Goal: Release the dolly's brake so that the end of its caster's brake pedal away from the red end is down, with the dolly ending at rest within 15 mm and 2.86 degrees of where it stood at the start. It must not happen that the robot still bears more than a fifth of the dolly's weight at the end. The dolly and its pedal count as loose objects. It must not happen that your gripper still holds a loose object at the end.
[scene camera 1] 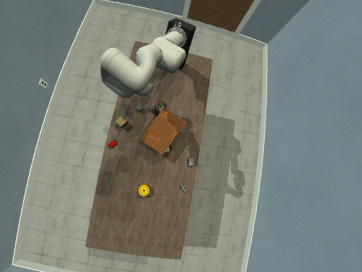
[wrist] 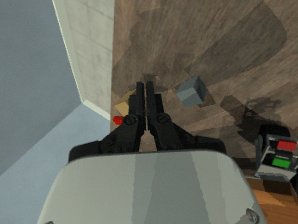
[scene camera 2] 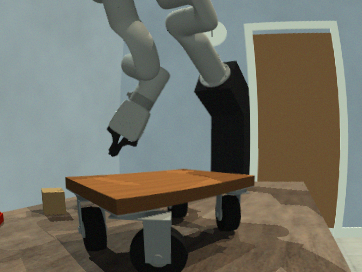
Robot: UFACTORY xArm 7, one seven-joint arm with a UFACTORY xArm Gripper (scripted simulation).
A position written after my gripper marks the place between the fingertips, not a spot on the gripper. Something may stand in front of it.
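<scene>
Visible: my gripper, in scene camera 2 (scene camera 2: 111,155) and in the wrist view (wrist: 145,92).
</scene>
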